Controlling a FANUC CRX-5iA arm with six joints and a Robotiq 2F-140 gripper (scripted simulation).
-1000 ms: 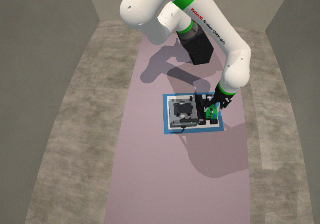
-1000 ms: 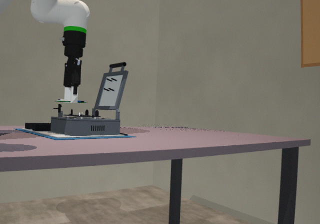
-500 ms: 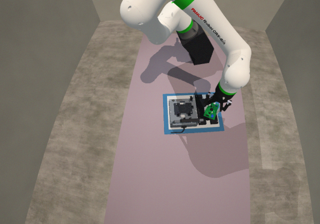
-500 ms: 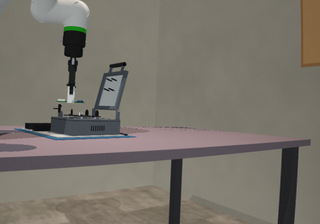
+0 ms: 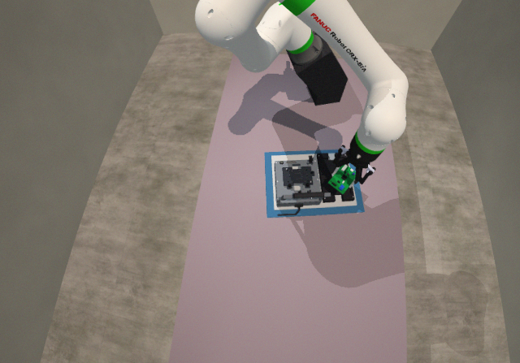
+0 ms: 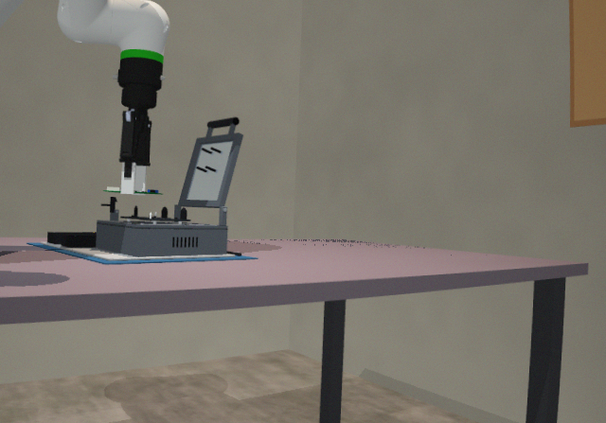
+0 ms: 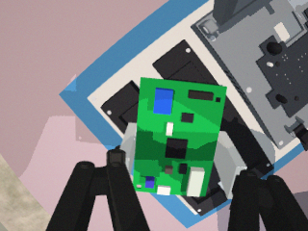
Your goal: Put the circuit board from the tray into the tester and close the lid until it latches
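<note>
My hand is 2 cm above the green circuit board. Round my hand: tester lid (9 cm ahead, 17 cm to the right, 4 cm above); latch hook (10 cm behind, 11 cm to the right, 5 cm below); tester (13 cm to the right, 3 cm below).
</note>
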